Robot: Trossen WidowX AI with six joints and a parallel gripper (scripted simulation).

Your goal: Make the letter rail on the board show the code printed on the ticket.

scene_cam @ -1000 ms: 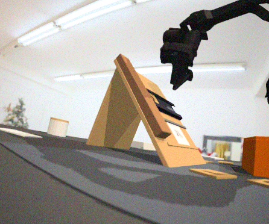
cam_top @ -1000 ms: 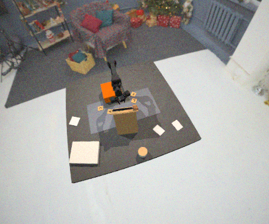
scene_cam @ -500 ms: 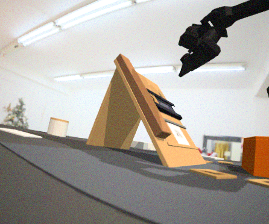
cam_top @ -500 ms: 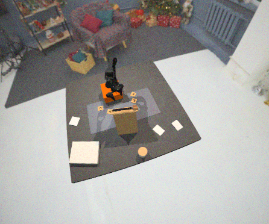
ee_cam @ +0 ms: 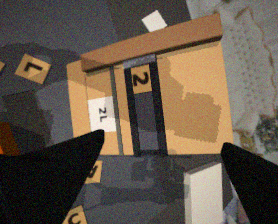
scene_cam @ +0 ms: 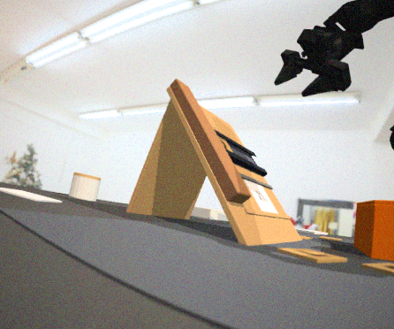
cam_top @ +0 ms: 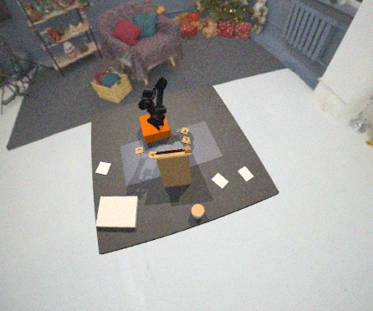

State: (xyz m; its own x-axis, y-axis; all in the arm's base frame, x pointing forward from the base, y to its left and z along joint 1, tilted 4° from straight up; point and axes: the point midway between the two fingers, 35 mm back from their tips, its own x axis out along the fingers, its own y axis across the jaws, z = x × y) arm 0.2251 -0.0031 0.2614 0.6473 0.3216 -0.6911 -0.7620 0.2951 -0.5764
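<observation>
Now: the white ticket 240 mm below my gripper tip, 30 mm to the left of it and 30 mm ahead of it. Round my gripper tip: small cylinder 500 mm ahead, 290 mm below, 140 mm to the left.
</observation>
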